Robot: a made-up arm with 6 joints. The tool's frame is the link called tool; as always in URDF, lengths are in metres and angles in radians. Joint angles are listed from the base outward. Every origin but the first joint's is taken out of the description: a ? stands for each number. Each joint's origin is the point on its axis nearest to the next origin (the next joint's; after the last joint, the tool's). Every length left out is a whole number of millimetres.
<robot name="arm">
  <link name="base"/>
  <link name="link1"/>
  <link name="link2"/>
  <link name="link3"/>
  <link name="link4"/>
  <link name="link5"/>
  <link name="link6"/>
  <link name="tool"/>
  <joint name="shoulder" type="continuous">
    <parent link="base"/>
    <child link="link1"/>
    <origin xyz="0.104 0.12 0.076" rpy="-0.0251 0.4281 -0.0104"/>
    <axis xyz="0 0 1"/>
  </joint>
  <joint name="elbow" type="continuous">
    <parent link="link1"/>
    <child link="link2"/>
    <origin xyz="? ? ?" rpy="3.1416 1.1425 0"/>
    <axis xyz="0 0 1"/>
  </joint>
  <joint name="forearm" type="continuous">
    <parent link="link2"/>
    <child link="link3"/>
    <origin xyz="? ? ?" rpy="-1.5 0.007 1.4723"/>
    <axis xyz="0 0 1"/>
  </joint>
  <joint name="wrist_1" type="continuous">
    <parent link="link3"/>
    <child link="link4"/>
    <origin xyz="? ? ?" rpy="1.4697 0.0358 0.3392"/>
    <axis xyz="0 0 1"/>
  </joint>
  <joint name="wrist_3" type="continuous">
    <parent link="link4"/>
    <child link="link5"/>
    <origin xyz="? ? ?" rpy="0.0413 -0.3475 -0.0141"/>
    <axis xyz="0 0 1"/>
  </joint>
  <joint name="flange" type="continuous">
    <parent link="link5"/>
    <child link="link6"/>
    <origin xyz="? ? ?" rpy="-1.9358 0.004 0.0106"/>
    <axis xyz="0 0 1"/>
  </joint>
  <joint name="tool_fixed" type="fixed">
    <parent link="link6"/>
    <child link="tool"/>
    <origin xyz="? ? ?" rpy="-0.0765 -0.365 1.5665"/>
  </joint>
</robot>
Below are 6 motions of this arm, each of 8 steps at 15 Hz.
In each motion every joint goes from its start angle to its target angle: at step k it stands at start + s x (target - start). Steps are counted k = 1, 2, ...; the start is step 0. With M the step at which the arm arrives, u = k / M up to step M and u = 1 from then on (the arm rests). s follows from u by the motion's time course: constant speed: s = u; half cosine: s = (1 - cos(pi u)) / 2; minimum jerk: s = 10 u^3 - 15 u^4 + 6 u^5.
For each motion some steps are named. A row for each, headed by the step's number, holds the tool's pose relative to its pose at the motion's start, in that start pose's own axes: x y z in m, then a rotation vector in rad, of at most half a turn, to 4 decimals.
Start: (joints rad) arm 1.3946 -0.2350 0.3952 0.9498 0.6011 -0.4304
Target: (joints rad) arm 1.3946 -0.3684 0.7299 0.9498 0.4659 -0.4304
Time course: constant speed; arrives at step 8
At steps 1, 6, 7, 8:
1: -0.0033 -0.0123 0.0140 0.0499 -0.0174 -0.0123
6: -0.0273 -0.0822 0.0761 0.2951 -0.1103 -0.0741
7: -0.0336 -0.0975 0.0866 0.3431 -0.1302 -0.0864
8: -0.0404 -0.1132 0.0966 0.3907 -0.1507 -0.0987

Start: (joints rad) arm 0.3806 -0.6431 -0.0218 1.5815 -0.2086 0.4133
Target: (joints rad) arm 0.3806 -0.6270 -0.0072 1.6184 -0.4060 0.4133
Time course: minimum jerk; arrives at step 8
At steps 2, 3, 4, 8:
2: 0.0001 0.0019 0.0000 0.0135 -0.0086 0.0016
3: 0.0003 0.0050 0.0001 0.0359 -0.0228 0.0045
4: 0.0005 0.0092 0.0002 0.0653 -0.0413 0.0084
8: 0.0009 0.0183 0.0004 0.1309 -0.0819 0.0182

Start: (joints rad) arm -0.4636 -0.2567 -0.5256 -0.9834 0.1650 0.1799
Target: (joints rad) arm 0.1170 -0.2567 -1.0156 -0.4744 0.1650 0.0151
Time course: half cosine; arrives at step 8
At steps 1, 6, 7, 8:
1: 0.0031 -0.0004 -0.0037 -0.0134 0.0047 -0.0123
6: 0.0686 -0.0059 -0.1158 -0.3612 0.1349 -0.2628
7: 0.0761 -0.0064 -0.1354 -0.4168 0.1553 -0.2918
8: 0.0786 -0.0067 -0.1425 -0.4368 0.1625 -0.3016

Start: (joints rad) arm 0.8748 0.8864 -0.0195 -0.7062 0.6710 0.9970
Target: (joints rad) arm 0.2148 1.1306 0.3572 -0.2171 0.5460 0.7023
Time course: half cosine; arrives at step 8
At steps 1, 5, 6, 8:
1: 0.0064 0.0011 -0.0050 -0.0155 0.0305 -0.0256
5: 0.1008 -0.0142 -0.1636 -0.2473 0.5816 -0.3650
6: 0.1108 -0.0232 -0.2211 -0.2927 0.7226 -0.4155
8: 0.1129 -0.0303 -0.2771 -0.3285 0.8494 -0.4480

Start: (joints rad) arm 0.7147 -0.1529 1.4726 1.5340 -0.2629 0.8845
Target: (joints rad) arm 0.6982 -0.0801 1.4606 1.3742 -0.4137 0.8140
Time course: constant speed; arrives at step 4
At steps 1, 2, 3, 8:
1: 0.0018 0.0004 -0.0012 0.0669 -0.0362 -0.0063
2: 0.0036 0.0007 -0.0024 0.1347 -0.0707 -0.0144
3: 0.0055 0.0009 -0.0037 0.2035 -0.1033 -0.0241
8: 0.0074 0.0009 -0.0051 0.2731 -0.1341 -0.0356

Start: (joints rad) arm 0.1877 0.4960 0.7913 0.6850 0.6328 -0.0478
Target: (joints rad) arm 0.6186 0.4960 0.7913 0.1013 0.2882 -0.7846
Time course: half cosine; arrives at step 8
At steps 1, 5, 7, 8:
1: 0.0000 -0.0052 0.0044 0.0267 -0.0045 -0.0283
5: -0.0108 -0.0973 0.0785 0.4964 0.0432 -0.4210
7: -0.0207 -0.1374 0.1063 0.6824 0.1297 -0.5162
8: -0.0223 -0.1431 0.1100 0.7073 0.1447 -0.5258

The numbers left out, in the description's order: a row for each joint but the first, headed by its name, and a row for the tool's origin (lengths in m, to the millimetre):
elbow: 0.03 -0.056 0
forearm: -0.017 -0.021 0
wrist_1: -0.079 0.442 0
wrist_3: -0.046 0.235 0
flange: -0.001 -0.051 0
tool: -0.027 -0.049 0

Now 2 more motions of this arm.
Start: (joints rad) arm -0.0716 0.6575 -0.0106 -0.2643 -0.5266 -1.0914
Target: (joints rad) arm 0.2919 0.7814 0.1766 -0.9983 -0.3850 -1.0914
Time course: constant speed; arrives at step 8
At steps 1, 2, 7, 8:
1: -0.0139 -0.0009 0.0067 -0.0027 0.0601 0.0681
2: -0.0268 -0.0013 0.0119 -0.0097 0.1201 0.1356
7: -0.0845 0.0057 0.0160 -0.1058 0.4127 0.4582
8: -0.0963 0.0089 0.0121 -0.1368 0.4690 0.5185

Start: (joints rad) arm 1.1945 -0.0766 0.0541 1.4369 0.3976 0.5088
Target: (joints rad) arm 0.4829 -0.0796 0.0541 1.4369 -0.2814 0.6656
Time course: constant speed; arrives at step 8
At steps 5, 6, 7, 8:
5: 0.0236 0.0316 -0.1590 0.2890 0.2125 0.0710
6: 0.0200 0.0355 -0.1918 0.3465 0.2513 0.0675
7: 0.0136 0.0384 -0.2243 0.4030 0.2880 0.0582
8: 0.0044 0.0404 -0.2563 0.4581 0.3226 0.0432

